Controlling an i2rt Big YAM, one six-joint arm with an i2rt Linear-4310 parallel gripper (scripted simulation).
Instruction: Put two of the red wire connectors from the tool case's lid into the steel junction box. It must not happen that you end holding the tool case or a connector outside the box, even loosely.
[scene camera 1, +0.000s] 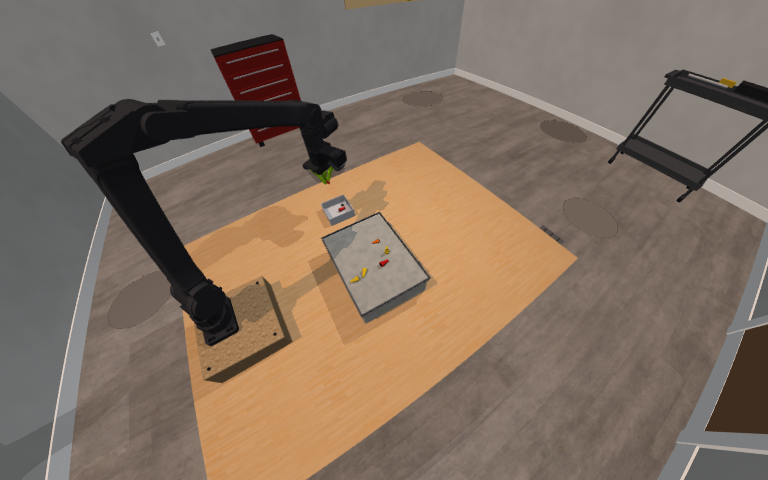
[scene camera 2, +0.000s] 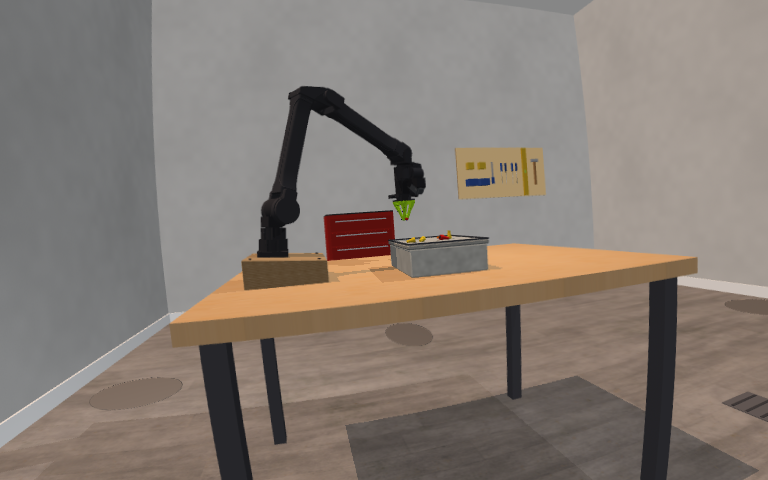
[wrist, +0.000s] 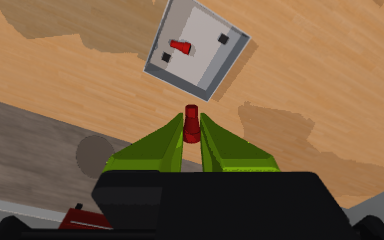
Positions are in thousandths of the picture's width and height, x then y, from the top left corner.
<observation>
In view: my gripper (wrist: 499, 498) and a grey tool case (scene camera 1: 458, 518).
The grey tool case shows as well in scene camera 2 (scene camera 2: 568, 536). The wrist view misses the grey tool case: it is out of frame.
</observation>
